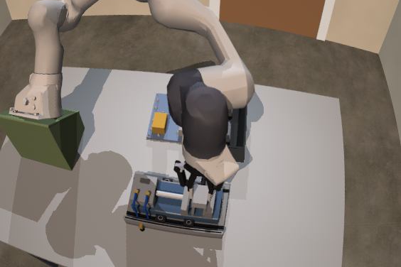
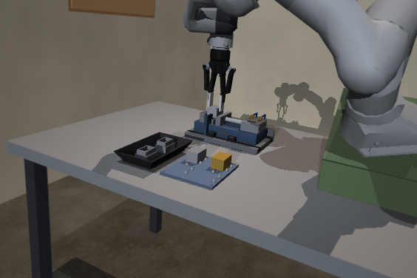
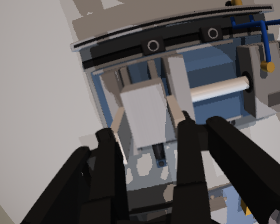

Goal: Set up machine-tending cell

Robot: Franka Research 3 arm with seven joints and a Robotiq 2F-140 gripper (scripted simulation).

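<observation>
My gripper is now 7 cm past the blue vise, 1 cm to the right of it and 10 cm above it. The rest, counted from my hand: brass blank 13 cm behind, 30 cm to the left, 11 cm below; then aluminium blank 5 cm behind, 29 cm to the left, 11 cm below.
</observation>
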